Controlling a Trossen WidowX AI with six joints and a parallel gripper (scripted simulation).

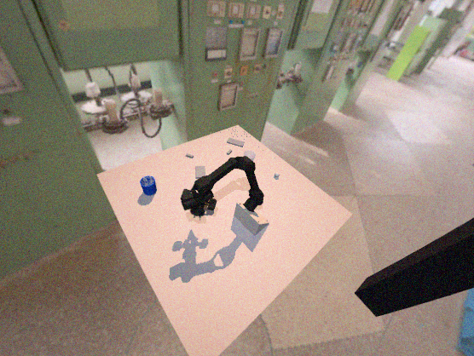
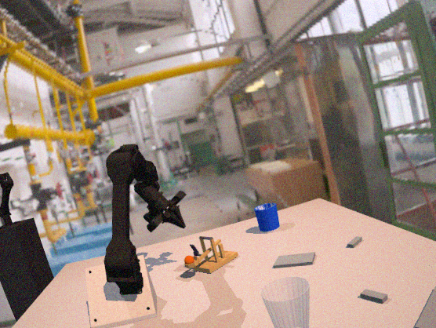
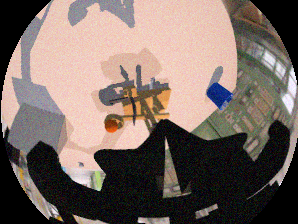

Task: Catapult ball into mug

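The orange ball is 120 mm to the right of my gripper tip and 80 mm below it. Round my gripper tip: wooden catapult: 90 mm below, 70 mm to the right, 40 mm ahead; then blue mug: 310 mm ahead, 180 mm to the left, 110 mm below; then clear cup: 560 mm to the right, 220 mm ahead, 110 mm below.
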